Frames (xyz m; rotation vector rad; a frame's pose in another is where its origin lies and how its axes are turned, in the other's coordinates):
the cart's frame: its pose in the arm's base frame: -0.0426 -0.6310 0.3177 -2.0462 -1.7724 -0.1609
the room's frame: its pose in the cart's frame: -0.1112 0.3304 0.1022 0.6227 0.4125 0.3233
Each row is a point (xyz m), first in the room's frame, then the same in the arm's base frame.
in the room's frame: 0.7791 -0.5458 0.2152
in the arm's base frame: 0.2673 -0.0608 0.8206
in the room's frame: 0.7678 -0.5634 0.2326
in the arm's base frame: 0.2408 -0.0553 0.8229
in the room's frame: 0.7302 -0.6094 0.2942
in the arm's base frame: 0.1580 -0.0339 0.8192
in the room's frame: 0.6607 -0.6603 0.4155
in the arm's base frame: 0.0214 0.0118 0.7821
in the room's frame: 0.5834 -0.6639 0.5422
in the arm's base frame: -0.0947 0.0572 0.7014
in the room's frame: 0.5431 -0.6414 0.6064
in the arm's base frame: -0.1397 0.0798 0.6404
